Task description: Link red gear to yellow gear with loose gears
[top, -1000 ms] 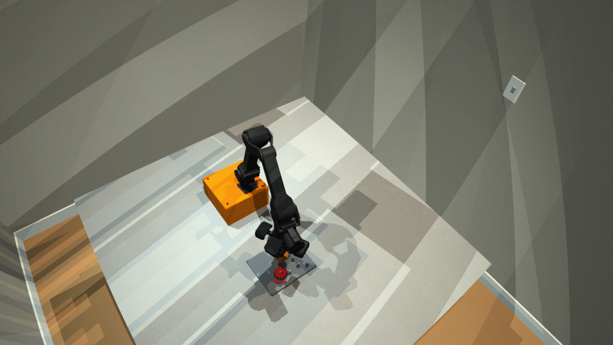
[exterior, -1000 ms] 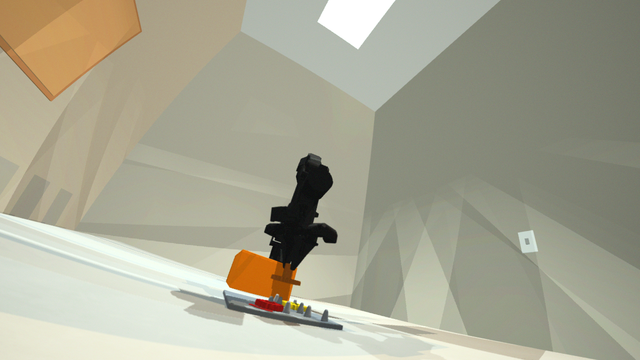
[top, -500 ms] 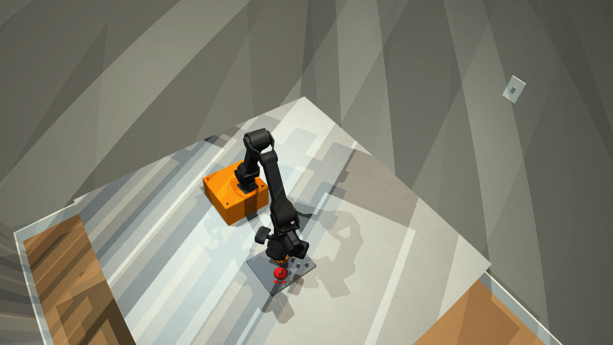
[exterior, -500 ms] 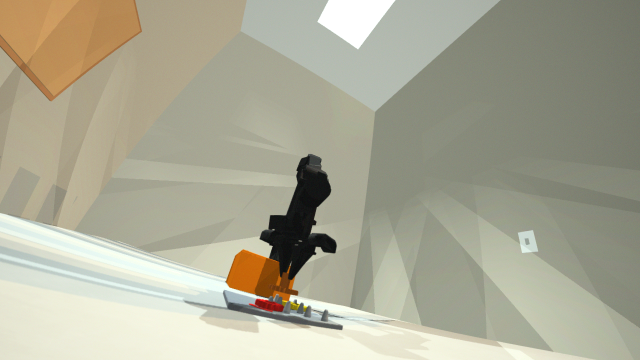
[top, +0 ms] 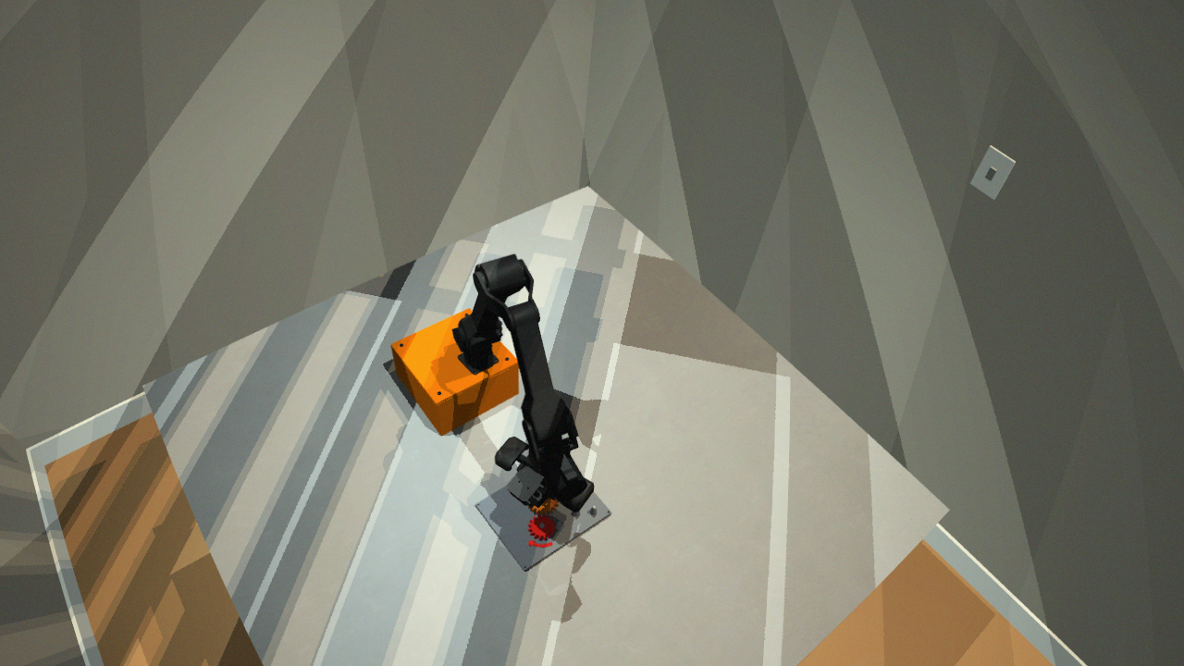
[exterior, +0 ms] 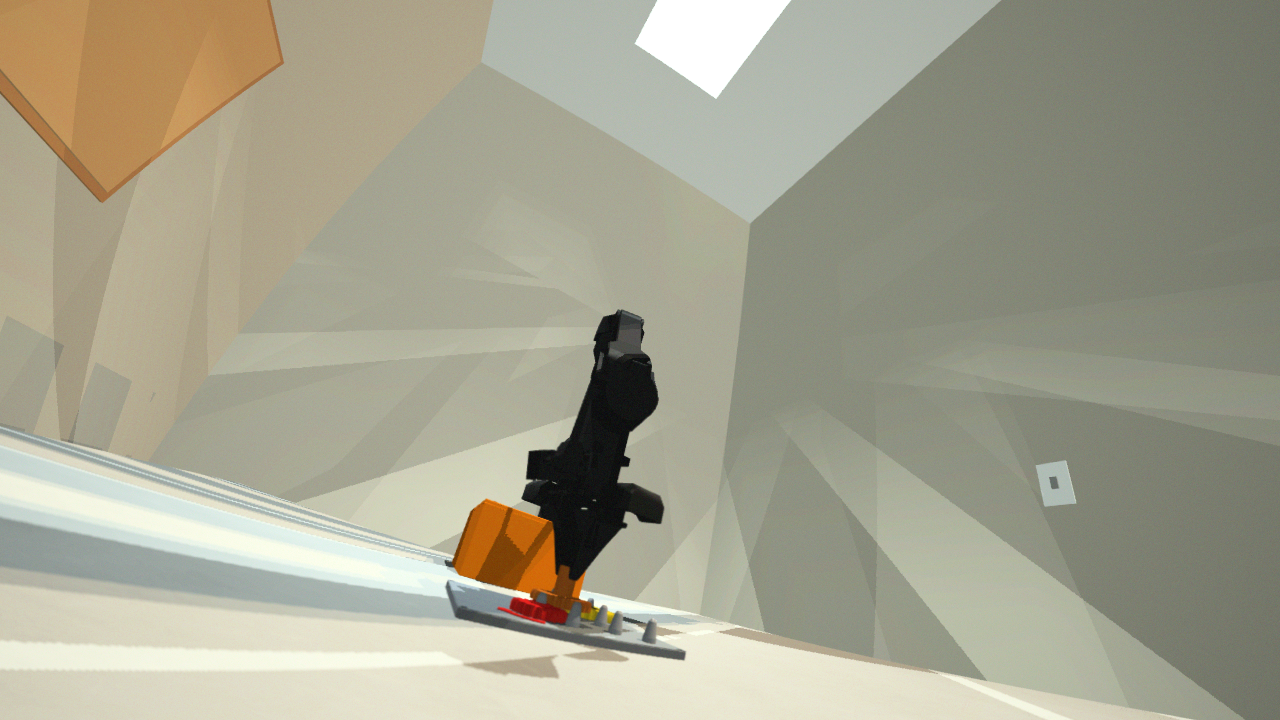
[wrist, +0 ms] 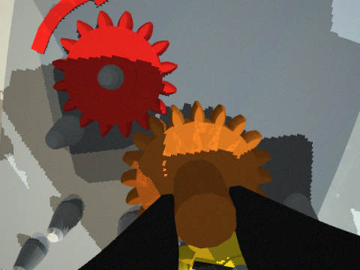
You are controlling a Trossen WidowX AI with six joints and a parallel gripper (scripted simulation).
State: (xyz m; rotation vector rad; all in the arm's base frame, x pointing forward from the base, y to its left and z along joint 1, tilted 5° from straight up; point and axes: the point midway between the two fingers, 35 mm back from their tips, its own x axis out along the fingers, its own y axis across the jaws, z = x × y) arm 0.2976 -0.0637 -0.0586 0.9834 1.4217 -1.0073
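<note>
Right now the grey board is 40 mm below my gripper tip, 10 mm to the right of it and 10 mm ahead of it. Also, from my gripper tip: red gear 40 mm to the right, 40 mm ahead, 30 mm below; then orange gear 10 mm below; then yellow gear 50 mm to the left, 30 mm below, 30 mm behind.
</note>
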